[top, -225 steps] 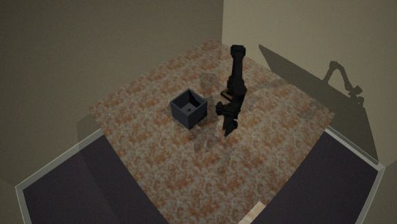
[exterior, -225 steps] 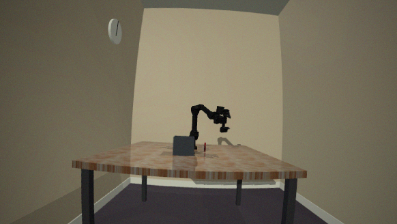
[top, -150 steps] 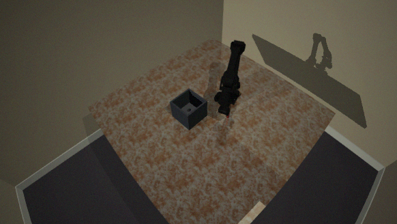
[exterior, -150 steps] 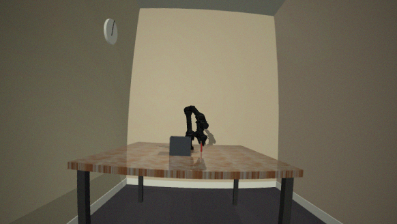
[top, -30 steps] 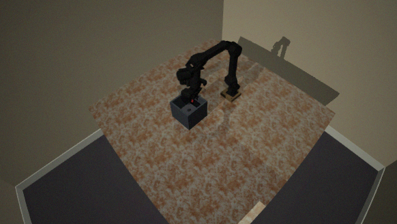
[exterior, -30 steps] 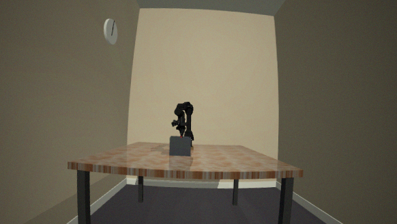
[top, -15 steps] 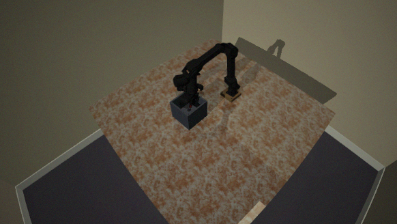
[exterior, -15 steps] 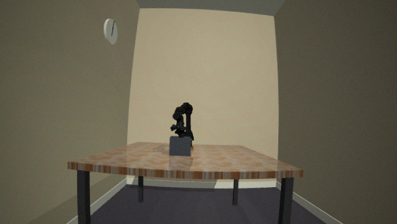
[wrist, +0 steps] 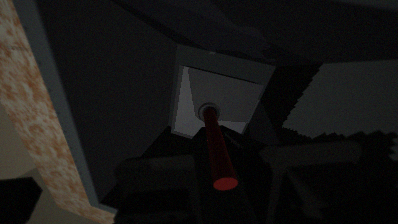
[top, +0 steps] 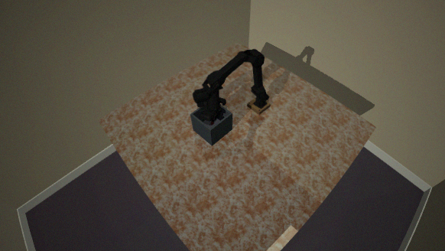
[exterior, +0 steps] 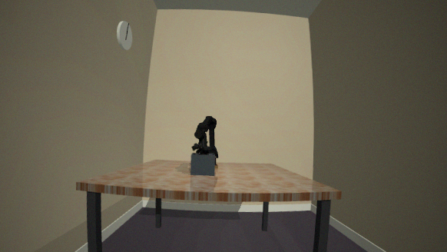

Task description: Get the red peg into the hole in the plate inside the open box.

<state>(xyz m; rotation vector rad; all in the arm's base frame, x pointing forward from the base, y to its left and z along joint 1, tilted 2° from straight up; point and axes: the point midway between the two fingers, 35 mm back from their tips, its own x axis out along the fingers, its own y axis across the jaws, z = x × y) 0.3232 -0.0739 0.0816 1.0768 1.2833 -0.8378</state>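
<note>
Now: gripper tip 1 cm below the red peg. Round my gripper tip: grey plate: 1 cm ahead, 1 cm to the right, 3 cm below.
</note>
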